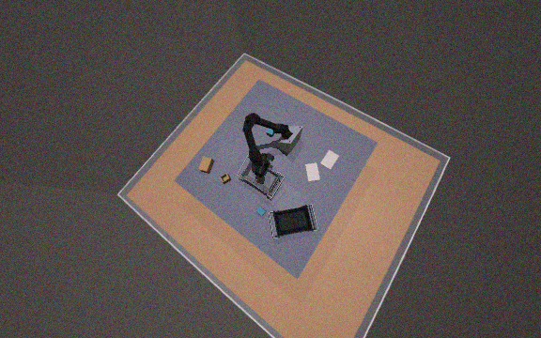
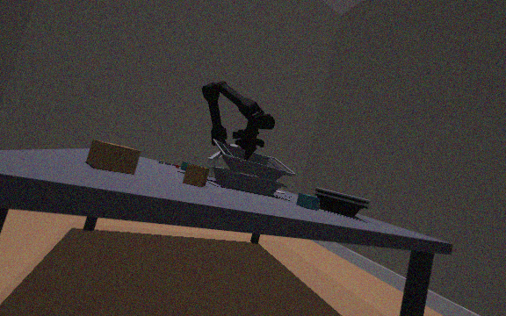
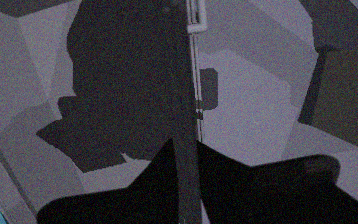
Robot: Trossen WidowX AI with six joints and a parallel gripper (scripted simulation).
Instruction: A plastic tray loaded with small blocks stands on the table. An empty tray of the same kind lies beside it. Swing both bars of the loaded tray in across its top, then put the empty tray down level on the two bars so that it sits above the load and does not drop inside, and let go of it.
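My gripper tip is now 80 mm short of the grey tray, 10 mm to the right of it and 10 mm below it.
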